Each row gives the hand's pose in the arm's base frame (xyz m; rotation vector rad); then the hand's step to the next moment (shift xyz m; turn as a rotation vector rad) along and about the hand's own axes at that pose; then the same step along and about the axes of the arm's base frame.
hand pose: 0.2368 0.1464 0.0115 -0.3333 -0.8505 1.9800
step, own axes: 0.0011 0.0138 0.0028 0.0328 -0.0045 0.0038
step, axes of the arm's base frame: -0.0111 -0.0049 -0.0073 -0.0167 0.0274 0.0091
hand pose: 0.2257 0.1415 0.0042 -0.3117 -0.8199 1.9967
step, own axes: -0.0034 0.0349 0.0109 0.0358 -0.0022 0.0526
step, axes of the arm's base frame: -0.0270 -0.0197 -0.0152 -0.0449 0.0083 0.0443
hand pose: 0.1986 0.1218 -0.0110 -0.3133 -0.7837 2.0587
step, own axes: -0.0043 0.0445 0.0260 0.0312 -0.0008 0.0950
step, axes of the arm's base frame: -0.0394 -0.0324 -0.0086 -0.0639 -0.0135 0.0757
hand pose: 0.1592 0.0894 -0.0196 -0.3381 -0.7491 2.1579
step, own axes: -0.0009 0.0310 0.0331 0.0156 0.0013 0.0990
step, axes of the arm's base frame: -0.0339 -0.0293 0.0070 -0.0572 -0.0281 0.0774
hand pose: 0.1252 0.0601 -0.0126 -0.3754 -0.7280 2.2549
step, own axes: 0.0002 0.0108 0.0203 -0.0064 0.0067 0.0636
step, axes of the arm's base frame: -0.0155 -0.0140 0.0097 -0.0286 -0.0332 0.0470
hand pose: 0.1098 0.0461 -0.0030 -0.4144 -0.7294 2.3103
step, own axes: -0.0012 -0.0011 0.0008 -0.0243 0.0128 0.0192
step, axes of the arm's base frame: 0.0011 -0.0004 0.0014 0.0021 -0.0320 0.0098
